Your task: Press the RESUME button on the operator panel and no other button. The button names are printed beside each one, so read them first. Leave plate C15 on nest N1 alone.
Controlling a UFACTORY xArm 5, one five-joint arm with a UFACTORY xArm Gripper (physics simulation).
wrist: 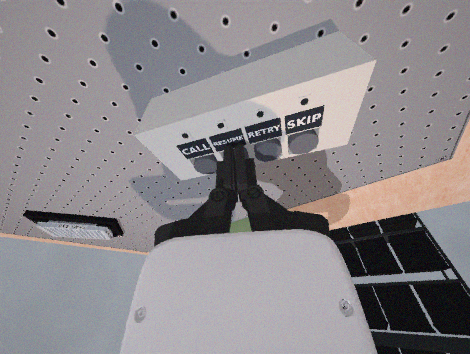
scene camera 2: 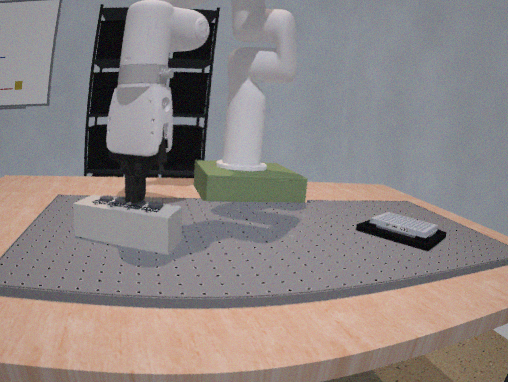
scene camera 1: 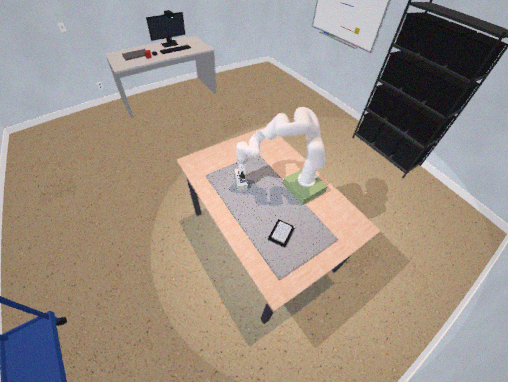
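Where they show: gripper, fingertip midpoint: point(wrist: 235, 156) point(scene camera 2: 135, 200) point(scene camera 1: 242, 177); arm's base, origin of the base link: point(scene camera 2: 241, 167) point(scene camera 1: 306, 180).
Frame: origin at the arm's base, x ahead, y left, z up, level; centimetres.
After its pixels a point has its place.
The white operator panel point(scene camera 1: 242, 187) @(x 45.1, y -11.8, z -2.7 cm) point(scene camera 2: 125, 229) @(x 46.9, y -18.8, z -2.9 cm) point(wrist: 340, 110) @(x 42.4, y -26.6, z -0.2 cm) lies on the grey pegboard mat. In the wrist view its labels read CALL point(wrist: 195, 148) @(x 44.7, y -15.3, z -0.2 cm), RESUME point(wrist: 228, 140) @(x 44.0, y -18.3, z -0.2 cm), RETRY point(wrist: 264, 131) @(x 43.4, y -21.2, z -0.2 cm) and SKIP point(wrist: 304, 120) @(x 42.8, y -24.2, z -0.2 cm). My gripper point(scene camera 2: 135, 201) @(x 42.6, y -18.1, z 0.3 cm) point(wrist: 235, 156) @(x 42.6, y -18.1, z 0.3 cm) is shut and empty, pointing down with its tips at the RESUME position. The tips hide the RESUME button and the label's lower edge; whether it is pressed down cannot be seen. The CALL button point(wrist: 205, 164) @(x 42.8, y -15.0, z 0.1 cm) and RETRY button point(wrist: 268, 150) @(x 41.5, y -20.8, z 0.0 cm) show on either side. Plate C15 point(scene camera 1: 282, 231) @(x 34.4, y 29.9, z -3.2 cm) point(scene camera 2: 405, 223) @(x 35.6, y 29.4, z -3.0 cm) point(wrist: 75, 230) @(x 36.2, y 27.6, z -2.9 cm) sits on black nest N1 point(scene camera 2: 431, 242) @(x 43.3, y 31.8, z -4.4 cm).
The arm stands on a green base block point(scene camera 1: 305, 194) @(x 7.5, y 11.3, z 0.0 cm) point(scene camera 2: 250, 187) @(x 12.8, y 1.5, z -2.5 cm) at the back of the mat point(scene camera 1: 300, 260) @(x 32.2, y 50.5, z -5.6 cm) point(scene camera 2: 240, 280) @(x 55.1, y -2.6, z -5.5 cm). The wooden table point(scene camera 1: 265, 295) @(x 59.7, y 60.8, z -6.8 cm) point(scene camera 2: 240, 340) @(x 67.2, y -3.1, z -6.8 cm) surrounds the mat. A black shelf rack stands against the wall beyond the table.
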